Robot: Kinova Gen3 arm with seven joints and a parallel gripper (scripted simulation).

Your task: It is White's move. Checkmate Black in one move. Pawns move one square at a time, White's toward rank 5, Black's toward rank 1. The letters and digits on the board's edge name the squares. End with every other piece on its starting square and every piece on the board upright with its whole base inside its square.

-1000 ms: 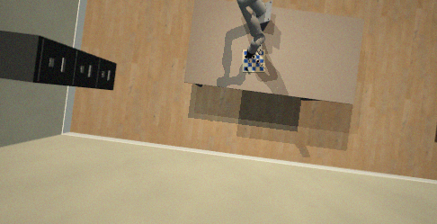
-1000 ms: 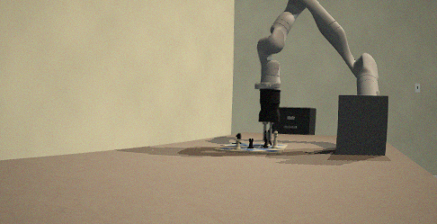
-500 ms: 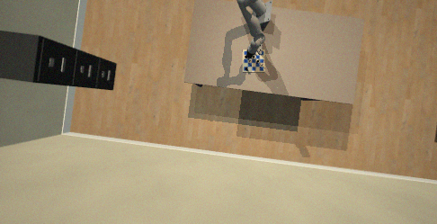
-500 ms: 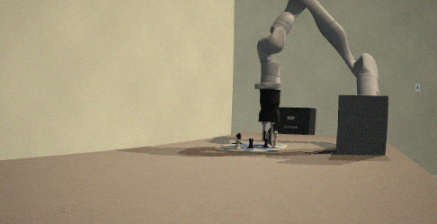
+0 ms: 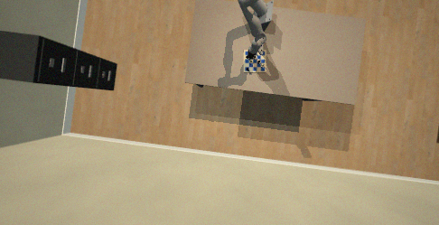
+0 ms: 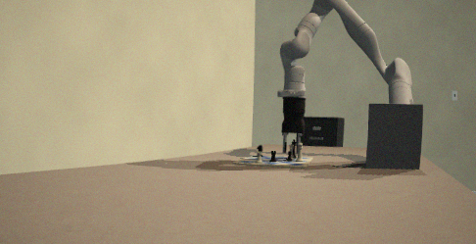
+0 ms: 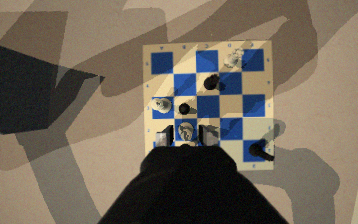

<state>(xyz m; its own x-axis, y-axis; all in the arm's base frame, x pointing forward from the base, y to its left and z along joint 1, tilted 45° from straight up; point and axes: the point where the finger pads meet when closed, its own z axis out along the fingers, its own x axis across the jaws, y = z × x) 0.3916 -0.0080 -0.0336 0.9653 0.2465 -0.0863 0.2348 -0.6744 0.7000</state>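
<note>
Now: hand 1 cm short of the tall black piece, 4 cm to the left of it and 1 cm above it. Round my hand: tall white piece: 4 cm behind, 3 cm to the left, 1 cm below; then chessboard: 3 cm ahead, 5 cm to the left, 4 cm below.
</note>
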